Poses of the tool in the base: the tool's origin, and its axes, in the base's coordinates. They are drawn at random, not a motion.
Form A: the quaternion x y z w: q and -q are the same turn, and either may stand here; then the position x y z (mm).
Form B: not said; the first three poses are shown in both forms.
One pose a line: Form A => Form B
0.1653 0.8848 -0.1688 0.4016 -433 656 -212 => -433 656 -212 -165.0 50.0 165.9
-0.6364 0.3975 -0.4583 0.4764 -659 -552 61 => -659 -552 61 -97.4 -11.8 -74.4
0.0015 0.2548 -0.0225 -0.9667 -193 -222 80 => -193 -222 80 -0.9 -29.5 2.9
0.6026 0.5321 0.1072 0.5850 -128 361 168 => -128 361 168 109.7 29.6 61.8
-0.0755 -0.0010 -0.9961 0.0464 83 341 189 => 83 341 189 -0.3 -8.7 -174.6
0.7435 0.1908 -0.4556 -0.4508 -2 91 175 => -2 91 175 -101.9 30.4 53.6
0.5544 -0.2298 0.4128 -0.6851 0 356 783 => 0 356 783 -73.6 -8.2 -56.0
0.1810 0.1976 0.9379 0.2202 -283 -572 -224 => -283 -572 -224 27.7 -14.6 149.9
